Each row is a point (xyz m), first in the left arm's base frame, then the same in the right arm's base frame.
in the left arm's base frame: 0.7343 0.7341 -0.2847
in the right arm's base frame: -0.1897 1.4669 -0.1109
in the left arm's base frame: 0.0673 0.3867 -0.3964
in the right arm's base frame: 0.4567 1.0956 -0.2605
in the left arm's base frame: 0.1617 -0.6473 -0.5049
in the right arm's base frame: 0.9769 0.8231 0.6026
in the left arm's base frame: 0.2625 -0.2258 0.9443
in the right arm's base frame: -0.1939 -0.0983 0.3412
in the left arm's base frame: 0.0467 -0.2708 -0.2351
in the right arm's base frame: 0.6932 0.7029 0.2381
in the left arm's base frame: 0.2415 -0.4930 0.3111
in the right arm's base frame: 0.3446 0.2830 0.5345
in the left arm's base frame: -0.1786 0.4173 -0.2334
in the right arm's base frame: 0.4896 0.8607 -0.4386
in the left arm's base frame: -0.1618 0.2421 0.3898
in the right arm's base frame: 0.1782 0.3126 -0.2905
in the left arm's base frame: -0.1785 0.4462 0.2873
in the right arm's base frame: 0.1514 0.4644 -0.4599
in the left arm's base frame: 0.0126 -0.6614 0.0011
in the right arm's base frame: 0.7597 0.3491 0.5208
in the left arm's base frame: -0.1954 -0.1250 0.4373
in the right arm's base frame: 0.3502 0.1160 -0.0261
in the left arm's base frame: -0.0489 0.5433 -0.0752
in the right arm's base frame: 0.2502 0.8489 -0.4547
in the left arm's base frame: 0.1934 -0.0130 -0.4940
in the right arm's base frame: 0.6379 1.0773 0.1294
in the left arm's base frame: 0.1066 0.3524 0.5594
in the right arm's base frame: -0.1449 0.3529 -0.2072
